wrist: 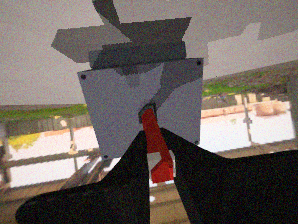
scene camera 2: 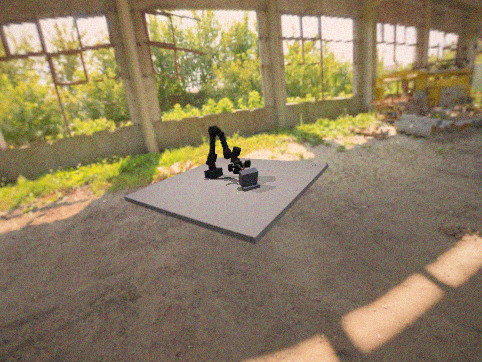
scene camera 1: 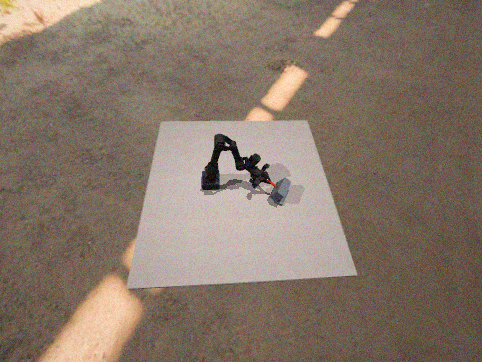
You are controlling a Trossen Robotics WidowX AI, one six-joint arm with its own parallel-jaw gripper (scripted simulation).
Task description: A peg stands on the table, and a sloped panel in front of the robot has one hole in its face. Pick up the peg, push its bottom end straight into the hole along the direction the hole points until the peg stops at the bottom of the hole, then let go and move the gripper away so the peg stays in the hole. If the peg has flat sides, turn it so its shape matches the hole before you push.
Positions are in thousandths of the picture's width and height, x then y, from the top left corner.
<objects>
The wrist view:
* my gripper: 508, 600
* red peg: 542, 725, held by my gripper
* sloped panel: 384, 431
</objects>
